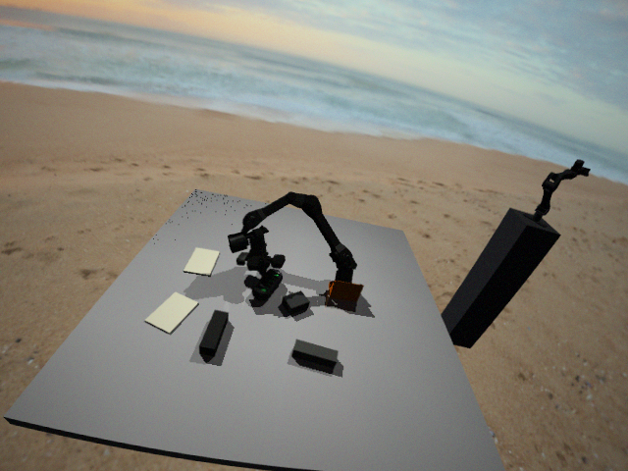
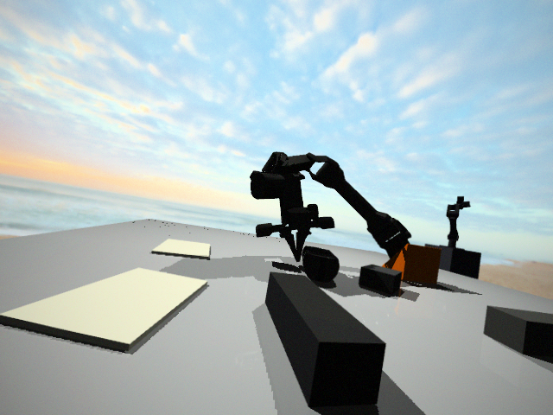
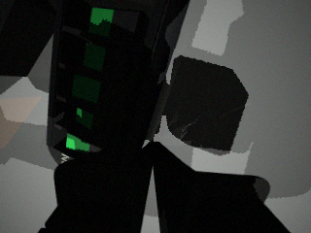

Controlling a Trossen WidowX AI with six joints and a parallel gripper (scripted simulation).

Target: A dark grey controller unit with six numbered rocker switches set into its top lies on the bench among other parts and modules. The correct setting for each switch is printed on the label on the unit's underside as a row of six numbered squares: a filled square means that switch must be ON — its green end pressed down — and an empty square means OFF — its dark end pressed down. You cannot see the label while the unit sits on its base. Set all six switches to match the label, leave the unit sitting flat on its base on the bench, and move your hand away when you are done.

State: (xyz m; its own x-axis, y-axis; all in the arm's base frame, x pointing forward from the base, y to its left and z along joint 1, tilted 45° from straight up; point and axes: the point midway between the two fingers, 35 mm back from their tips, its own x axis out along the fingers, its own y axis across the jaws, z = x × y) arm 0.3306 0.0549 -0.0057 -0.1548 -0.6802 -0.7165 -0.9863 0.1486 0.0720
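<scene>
The small dark block lies 15 cm behind my gripper tip, 10 cm to the left of it and 1 cm above it. From my gripper tip the other things lie so: long black block (7 cm ahead, 32 cm to the left, 1 cm above); then grey block (26 cm behind, 30 cm to the left, 1 cm above).
</scene>
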